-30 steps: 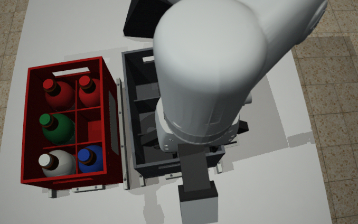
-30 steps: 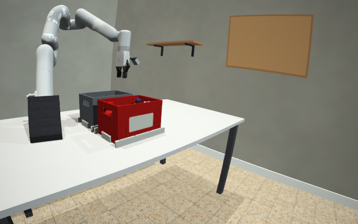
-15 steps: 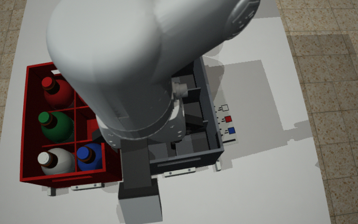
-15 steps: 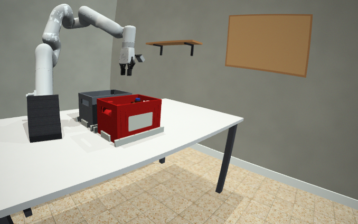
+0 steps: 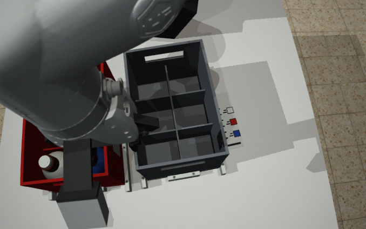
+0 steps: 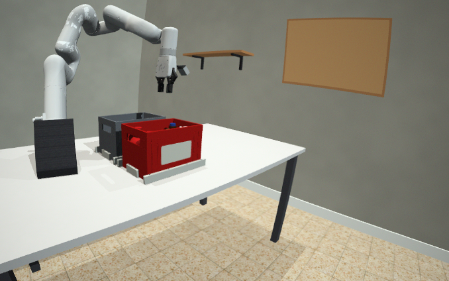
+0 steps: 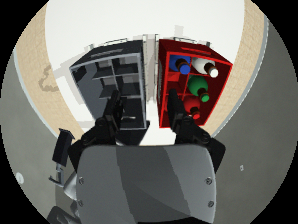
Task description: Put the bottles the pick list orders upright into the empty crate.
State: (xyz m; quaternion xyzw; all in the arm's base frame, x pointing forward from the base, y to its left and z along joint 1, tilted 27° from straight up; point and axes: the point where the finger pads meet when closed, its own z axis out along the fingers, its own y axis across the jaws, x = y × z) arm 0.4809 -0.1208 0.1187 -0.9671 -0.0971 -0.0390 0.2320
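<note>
My gripper is now 100 mm to the left of the blue bottle and 220 mm above it. Round my hand: grey crate 130 mm behind, 70 mm to the left, 220 mm below; then white-label bottle 20 mm ahead, 180 mm to the right, 220 mm below; then green bottle 70 mm behind, 200 mm to the right, 220 mm below.
</note>
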